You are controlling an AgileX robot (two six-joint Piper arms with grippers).
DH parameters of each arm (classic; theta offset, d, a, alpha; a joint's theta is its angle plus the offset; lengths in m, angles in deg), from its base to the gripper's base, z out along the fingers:
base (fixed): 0 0 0 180
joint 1: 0 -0.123 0 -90
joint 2: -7.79 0 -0.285 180
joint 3: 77.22 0 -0.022 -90
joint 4: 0 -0.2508 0 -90
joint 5: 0 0 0.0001 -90
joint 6: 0 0.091 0 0
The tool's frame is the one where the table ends.
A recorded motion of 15 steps. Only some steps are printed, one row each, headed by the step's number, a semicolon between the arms.
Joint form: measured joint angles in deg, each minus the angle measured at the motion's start. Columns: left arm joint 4, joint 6, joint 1, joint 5, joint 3, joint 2; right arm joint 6, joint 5, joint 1, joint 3, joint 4, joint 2.
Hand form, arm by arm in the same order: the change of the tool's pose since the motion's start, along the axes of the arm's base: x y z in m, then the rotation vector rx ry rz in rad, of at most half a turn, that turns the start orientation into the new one. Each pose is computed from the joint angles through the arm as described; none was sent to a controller.
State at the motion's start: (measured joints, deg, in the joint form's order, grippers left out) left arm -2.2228 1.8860 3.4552 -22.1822 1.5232 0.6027; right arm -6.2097 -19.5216 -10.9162 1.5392 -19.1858 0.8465
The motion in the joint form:
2: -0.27 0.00 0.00 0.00 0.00 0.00; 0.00 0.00 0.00 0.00 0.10 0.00
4: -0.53 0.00 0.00 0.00 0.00 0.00; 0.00 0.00 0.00 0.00 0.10 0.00
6: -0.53 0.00 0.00 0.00 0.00 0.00; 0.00 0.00 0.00 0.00 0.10 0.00
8: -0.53 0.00 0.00 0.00 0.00 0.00; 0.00 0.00 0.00 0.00 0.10 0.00
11: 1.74 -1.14 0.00 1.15 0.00 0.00; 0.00 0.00 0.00 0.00 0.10 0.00
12: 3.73 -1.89 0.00 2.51 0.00 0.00; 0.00 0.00 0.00 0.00 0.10 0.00
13: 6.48 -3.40 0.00 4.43 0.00 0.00; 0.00 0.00 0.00 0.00 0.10 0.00
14: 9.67 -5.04 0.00 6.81 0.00 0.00; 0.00 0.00 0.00 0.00 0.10 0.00
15: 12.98 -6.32 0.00 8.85 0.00 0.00; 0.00 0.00 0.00 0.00 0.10 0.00
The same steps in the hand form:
2: 0.0000 0.0002 0.0000 0.0047 -0.0003 0.0003; 0.0000 0.0000 0.0000 -0.0017 -0.0003 -0.0001
4: 0.0000 0.0003 0.0000 0.0092 -0.0006 0.0007; 0.0000 0.0000 0.0000 -0.0017 -0.0003 -0.0001
6: 0.0000 0.0003 0.0000 0.0092 -0.0006 0.0007; 0.0000 0.0000 0.0000 -0.0017 -0.0003 -0.0001
8: 0.0000 0.0003 0.0000 0.0092 -0.0006 0.0007; 0.0000 0.0000 0.0000 -0.0017 -0.0003 -0.0001
11: 0.0005 -0.0011 0.0017 -0.0504 -0.0172 0.0034; 0.0000 0.0000 0.0000 -0.0017 -0.0003 -0.0001
12: 0.0010 -0.0022 0.0038 -0.0989 -0.0380 0.0047; 0.0000 0.0000 0.0000 -0.0017 -0.0003 -0.0001
13: 0.0017 -0.0035 0.0068 -0.1743 -0.0666 0.0096; 0.0000 0.0000 0.0000 -0.0017 -0.0003 -0.0001
14: 0.0025 -0.0046 0.0106 -0.2603 -0.1021 0.0158; 0.0000 0.0000 0.0000 -0.0017 -0.0003 -0.0001
15: 0.0030 -0.0055 0.0140 -0.3422 -0.1316 0.0216; 0.0000 0.0000 0.0000 -0.0017 -0.0003 -0.0001

